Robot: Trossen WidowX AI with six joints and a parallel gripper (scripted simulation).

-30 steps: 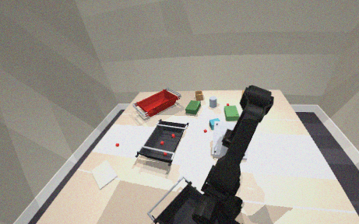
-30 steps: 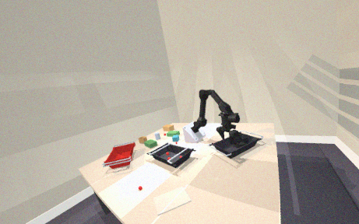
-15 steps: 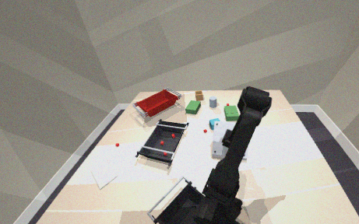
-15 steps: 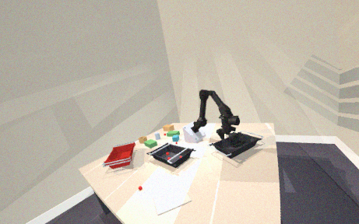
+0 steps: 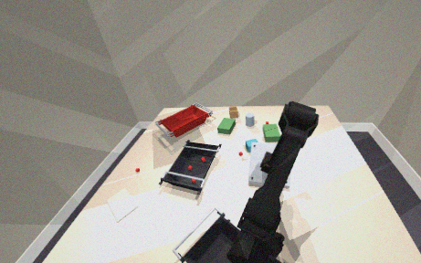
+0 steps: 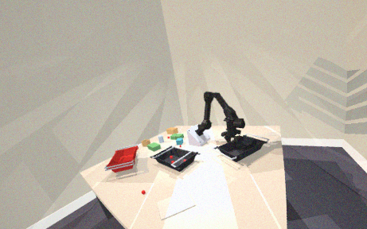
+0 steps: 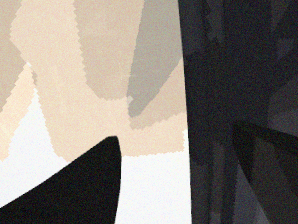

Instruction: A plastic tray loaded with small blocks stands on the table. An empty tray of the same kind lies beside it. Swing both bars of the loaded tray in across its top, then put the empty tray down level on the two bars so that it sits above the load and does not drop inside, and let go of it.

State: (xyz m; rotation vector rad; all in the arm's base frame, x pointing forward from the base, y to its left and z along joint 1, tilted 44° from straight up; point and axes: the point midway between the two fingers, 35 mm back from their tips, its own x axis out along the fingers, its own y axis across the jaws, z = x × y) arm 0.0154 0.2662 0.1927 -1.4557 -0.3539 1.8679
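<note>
My gripper tip is now 30 mm short of the black tray, 80 mm to the right of it and 30 mm below it. From my gripper tip the other things lie so: grey cylinder (150 mm ahead, 710 mm to the right, 20 mm above); white sheet (590 mm ahead, 20 mm to the left, 10 mm below).
</note>
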